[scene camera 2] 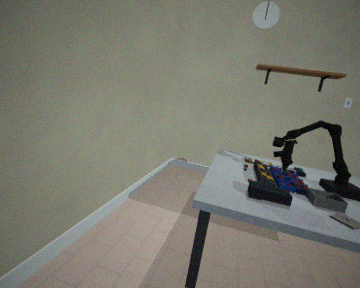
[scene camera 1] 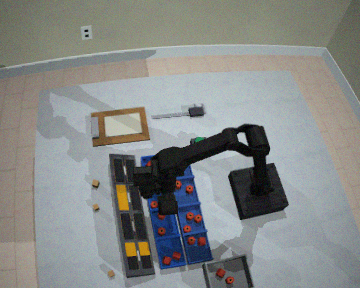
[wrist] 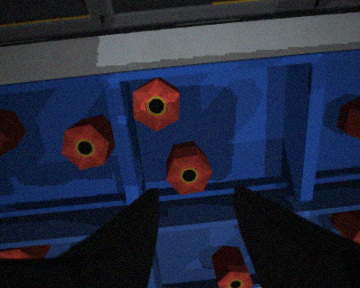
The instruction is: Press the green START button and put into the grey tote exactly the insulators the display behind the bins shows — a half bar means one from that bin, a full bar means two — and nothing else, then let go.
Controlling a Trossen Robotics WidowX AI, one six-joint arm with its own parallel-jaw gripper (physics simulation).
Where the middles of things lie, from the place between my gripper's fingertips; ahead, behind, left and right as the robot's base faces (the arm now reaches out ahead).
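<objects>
I can see where the black box (scene camera 2: pixel 256 190) is: 30 mm below my hand, 450 mm to the left of it, and 130 mm ahead of it.
</objects>
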